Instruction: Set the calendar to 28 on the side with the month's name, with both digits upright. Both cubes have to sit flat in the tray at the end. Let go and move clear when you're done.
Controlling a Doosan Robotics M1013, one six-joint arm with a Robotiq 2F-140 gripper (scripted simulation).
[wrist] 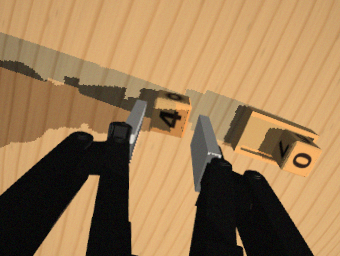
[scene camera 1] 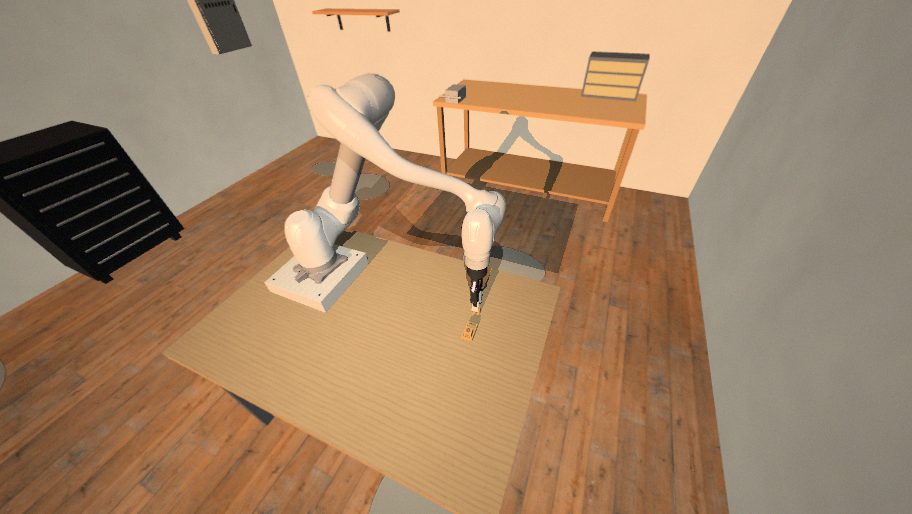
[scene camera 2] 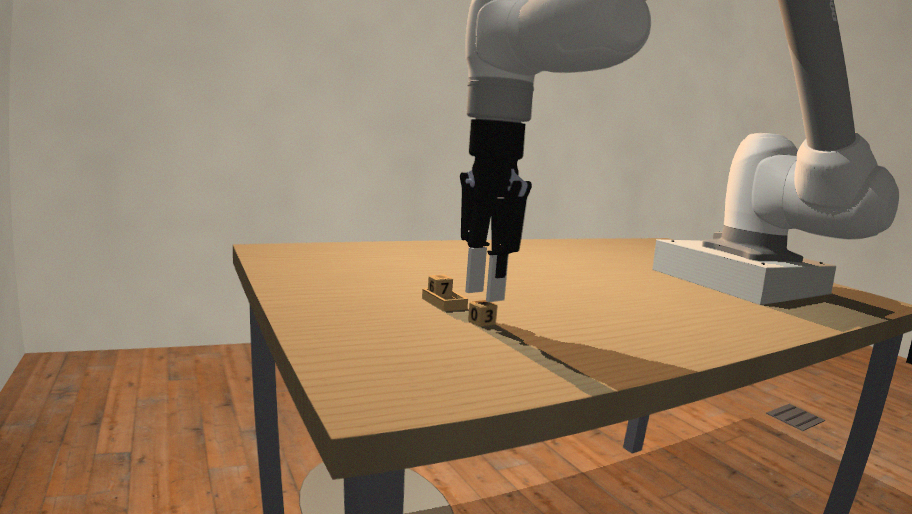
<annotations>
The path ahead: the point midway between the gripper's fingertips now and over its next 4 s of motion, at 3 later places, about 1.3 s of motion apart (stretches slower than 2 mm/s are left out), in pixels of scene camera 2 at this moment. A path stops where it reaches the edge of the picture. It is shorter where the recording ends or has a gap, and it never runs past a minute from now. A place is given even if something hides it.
The gripper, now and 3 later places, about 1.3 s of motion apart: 484,296; 481,313; 490,251; 487,249
</annotations>
